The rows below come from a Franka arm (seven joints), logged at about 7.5 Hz.
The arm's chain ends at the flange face. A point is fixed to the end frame.
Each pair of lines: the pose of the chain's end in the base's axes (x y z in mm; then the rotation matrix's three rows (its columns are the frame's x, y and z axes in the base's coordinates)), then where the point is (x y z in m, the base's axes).
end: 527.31, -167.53, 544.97; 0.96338, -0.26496, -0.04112; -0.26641, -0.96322, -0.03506; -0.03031, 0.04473, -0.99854
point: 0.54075 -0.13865 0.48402
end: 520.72, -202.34, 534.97; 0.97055, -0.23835, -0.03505; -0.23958, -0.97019, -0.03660; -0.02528, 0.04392, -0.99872
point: 0.53366 -0.17313 0.47407
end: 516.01, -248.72, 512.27; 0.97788, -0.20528, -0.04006; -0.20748, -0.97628, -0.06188; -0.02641, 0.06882, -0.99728
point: 0.52758 -0.22057 0.45060
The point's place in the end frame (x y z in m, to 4 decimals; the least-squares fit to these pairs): 0.0071 -0.0341 0.0593
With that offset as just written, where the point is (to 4 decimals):
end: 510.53, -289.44, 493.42; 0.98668, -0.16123, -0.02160; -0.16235, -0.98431, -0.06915; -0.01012, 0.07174, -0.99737
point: 0.5218 -0.2611 0.4318
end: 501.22, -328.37, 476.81; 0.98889, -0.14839, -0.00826; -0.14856, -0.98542, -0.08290; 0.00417, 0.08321, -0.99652
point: 0.5128 -0.3007 0.4149
